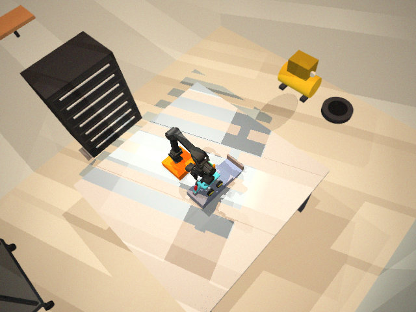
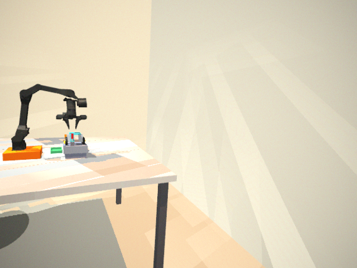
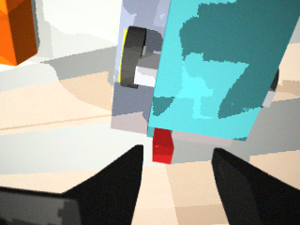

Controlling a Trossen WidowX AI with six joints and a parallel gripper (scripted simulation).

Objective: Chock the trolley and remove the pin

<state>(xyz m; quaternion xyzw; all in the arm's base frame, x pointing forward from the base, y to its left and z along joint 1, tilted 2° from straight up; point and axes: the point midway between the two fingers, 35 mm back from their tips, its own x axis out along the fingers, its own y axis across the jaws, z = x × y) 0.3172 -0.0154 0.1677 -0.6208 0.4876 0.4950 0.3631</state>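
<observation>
The stop pin lies 4 cm to the right of my gripper tip and 6 cm below it. The rest, counted from my gripper tip: yellow chock (6 cm behind, 14 cm to the left, 11 cm below); cyan trolley (1 cm ahead, 6 cm to the left, 8 cm below); ramp (1 cm ahead, 7 cm to the left, 14 cm below).
</observation>
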